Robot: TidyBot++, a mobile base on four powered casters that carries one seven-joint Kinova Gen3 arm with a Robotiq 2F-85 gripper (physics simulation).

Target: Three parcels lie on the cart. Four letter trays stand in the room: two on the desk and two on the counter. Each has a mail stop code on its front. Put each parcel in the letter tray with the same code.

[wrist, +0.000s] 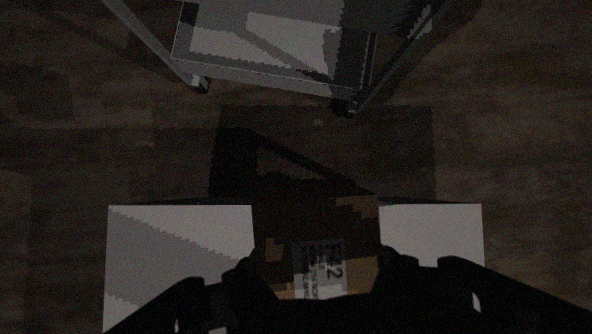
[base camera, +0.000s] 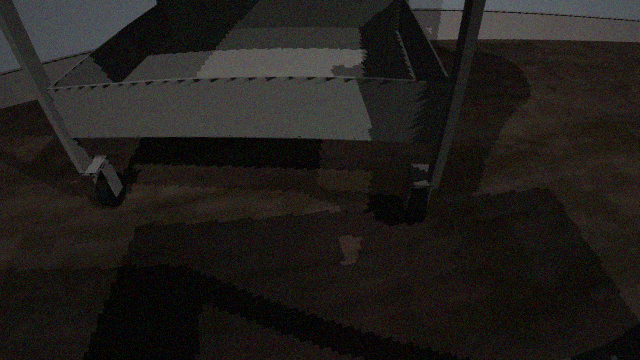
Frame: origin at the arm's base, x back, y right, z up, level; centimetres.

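Seen in the pictures: gripper, fingertip midpoint: [wrist: 315, 259].
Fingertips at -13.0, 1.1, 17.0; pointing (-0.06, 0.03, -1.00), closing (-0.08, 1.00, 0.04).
Observation:
A point is followed by its place in that frame, as x, y, z.
My gripper [wrist: 315, 259] {-13.0, 1.1, 17.0} is shut on a brown parcel [wrist: 362, 276] {-13.1, 3.1, 20.5} at the lower middle of the wrist view, with a finger on each side. The parcel's white label faces the camera; its code, F42, is partly lost in shadow. The grey cart [base camera: 225, 110] {-41.3, -5.4, -23.3} [wrist: 225, 74] {-43.1, -15.7, -23.4} stands ahead, beyond the held parcel. Its lower shelf, slanting legs and wheels show; its upper level with the other parcels does not show. The desk, the counter and the letter trays cannot be made out in either view.
A white flat surface [wrist: 175, 250], seemingly my own base, lies below the parcel and shows on both sides of it. A cart wheel [base camera: 109, 189] {-45.0, -25.2, -35.9} [wrist: 201, 85] {-45.3, -25.4, -35.0} stands on the brown wood floor [base camera: 575, 125] {-56.7, 58.4, -39.7} [wrist: 525, 125] {-35.3, 67.6, -39.7} at the cart's near left. Dark shadows cross the floor before the cart.

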